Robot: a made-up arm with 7 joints.
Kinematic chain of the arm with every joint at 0, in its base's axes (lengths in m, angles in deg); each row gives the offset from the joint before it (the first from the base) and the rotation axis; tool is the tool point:
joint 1: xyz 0 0.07 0 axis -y
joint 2: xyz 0 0.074 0 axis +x
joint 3: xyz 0 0 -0.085 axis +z
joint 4: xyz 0 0 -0.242 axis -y
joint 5: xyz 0 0 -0.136 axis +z
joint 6: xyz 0 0 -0.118 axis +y
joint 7: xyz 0 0 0 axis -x
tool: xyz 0 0 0
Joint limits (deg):
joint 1: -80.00..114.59
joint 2: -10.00..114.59
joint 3: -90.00..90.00
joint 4: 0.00..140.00
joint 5: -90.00..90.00
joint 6: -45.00..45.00
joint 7: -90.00..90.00
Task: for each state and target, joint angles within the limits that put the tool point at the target. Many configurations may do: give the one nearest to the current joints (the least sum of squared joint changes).
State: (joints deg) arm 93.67 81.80 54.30 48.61 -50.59 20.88 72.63
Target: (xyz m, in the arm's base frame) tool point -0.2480 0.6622 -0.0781
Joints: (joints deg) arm 111.46 113.83 57.11 7.51 -50.59 20.88 72.63
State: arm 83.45 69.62 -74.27 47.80 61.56 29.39 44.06
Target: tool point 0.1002 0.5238 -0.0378
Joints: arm 69.33 114.10 -90.00 95.43 61.56 29.39 44.06
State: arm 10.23 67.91 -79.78 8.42 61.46 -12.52 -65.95
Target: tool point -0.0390 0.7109 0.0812
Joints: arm 25.65 106.86 -90.00 17.93 61.46 -12.52 -65.95
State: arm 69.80 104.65 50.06 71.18 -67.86 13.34 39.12
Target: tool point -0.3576 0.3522 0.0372
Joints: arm 97.94 113.18 70.15 89.60 -67.86 13.34 39.12
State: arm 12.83 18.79 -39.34 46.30 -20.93 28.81 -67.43
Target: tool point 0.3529 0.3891 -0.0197
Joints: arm 42.48 53.19 -12.69 85.32 -20.93 28.81 -67.43
